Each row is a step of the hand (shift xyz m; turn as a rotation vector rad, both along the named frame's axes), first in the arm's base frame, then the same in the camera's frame.
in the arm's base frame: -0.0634 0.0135 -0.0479 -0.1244 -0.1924 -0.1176
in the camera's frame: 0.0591 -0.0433 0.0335 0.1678 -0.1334 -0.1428
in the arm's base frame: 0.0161 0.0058 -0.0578 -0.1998 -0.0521 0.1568
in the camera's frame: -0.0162 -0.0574 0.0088 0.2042 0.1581 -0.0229
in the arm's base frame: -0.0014 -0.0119 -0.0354 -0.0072 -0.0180 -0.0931
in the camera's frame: 0.0047 -0.0364 -0.0069 0.0125 -0.0942 -0.0045
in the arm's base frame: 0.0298 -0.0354 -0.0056 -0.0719 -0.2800 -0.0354
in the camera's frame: -0.0206 -0.0108 -0.0404 0.1361 -0.0640 -0.2494
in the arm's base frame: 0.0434 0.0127 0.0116 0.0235 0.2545 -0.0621
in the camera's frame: -0.0453 0.0111 0.0008 -0.0817 -0.0337 0.2477
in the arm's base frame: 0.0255 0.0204 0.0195 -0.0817 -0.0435 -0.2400
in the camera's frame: -0.0299 0.0206 0.0114 0.0930 -0.2397 0.0058
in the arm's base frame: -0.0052 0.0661 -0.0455 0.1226 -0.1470 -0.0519
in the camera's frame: -0.0098 -0.0374 0.0705 -0.0839 -0.0734 -0.1640
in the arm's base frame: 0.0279 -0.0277 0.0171 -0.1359 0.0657 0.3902
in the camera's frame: -0.0209 0.0127 -0.0353 0.1111 0.4005 0.0479
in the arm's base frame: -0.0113 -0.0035 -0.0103 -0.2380 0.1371 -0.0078
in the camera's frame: 0.0120 -0.0101 0.0005 0.1992 0.0178 0.1884
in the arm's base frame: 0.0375 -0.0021 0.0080 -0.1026 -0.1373 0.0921
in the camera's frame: -0.0361 0.0061 -0.0117 0.1307 0.0801 -0.1199
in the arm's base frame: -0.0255 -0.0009 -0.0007 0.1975 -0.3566 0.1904
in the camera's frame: 0.0250 0.0003 0.0051 -0.1109 0.1401 -0.4129
